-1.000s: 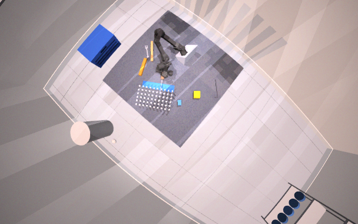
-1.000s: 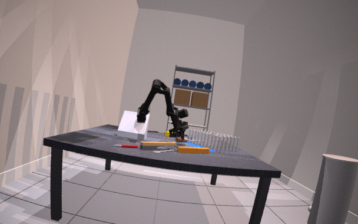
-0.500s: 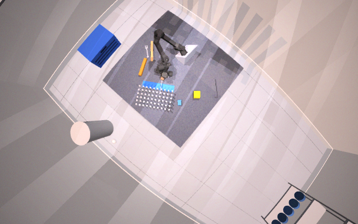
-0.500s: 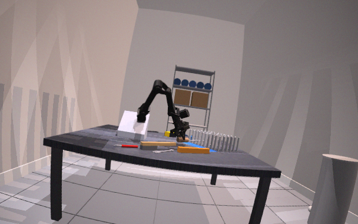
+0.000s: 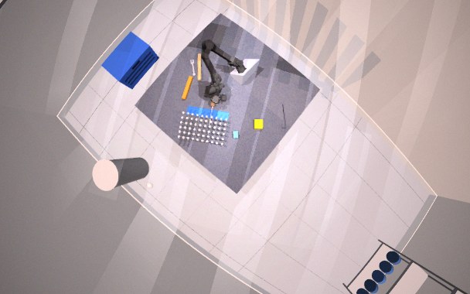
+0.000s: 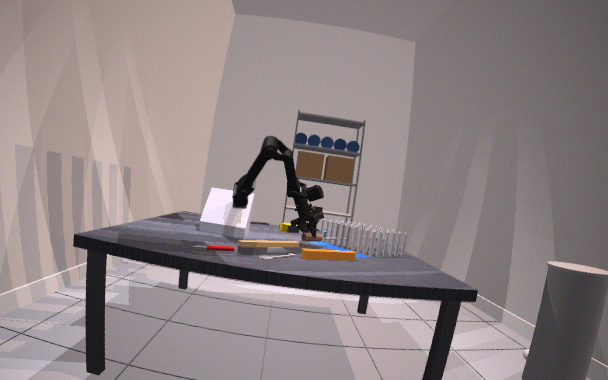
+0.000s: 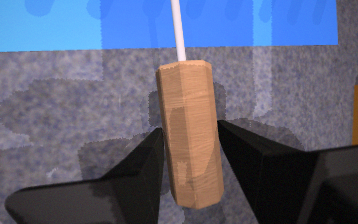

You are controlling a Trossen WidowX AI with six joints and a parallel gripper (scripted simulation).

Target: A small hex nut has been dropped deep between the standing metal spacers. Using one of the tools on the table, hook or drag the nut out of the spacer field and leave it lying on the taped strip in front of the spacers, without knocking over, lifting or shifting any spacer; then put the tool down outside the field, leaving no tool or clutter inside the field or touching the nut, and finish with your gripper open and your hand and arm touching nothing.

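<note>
Now: the blue taped strip 120 mm ahead of my gripper tip, 40 mm below it and 10 mm to the left of it. The rest, counted from my gripper tip: orange bar: 280 mm to the right, 30 mm ahead, 20 mm below; then blue block: 340 mm to the left, 120 mm ahead, 20 mm below; then hook tool: 90 mm ahead, 50 mm to the left.
</note>
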